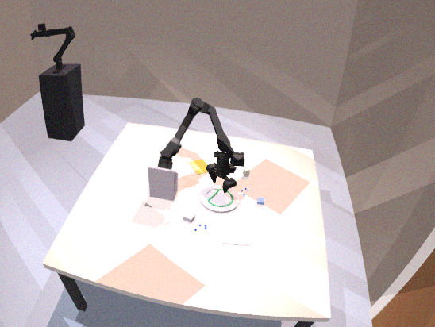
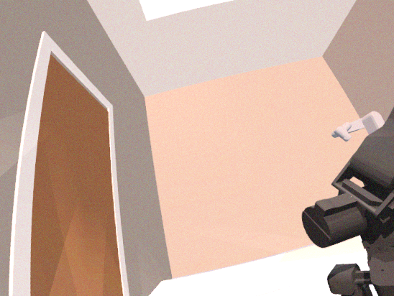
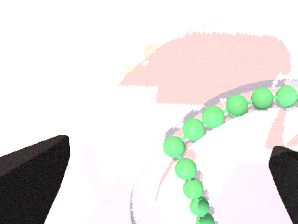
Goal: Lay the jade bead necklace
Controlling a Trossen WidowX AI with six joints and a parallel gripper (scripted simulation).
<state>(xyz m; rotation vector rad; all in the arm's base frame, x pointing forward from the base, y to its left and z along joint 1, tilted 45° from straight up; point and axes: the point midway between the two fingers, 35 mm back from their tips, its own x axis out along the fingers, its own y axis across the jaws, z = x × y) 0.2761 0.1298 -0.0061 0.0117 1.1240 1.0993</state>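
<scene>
The round white bead board lies 10 mm ahead of my gripper tip, 70 mm to the right of it and 10 mm below it. The rest, counted from my gripper tip: yellow sheet 130 mm behind, 180 mm to the left, 20 mm below; then blue block 220 mm ahead, 40 mm to the right, 10 mm below; then cream block 130 mm ahead, 180 mm to the left.
</scene>
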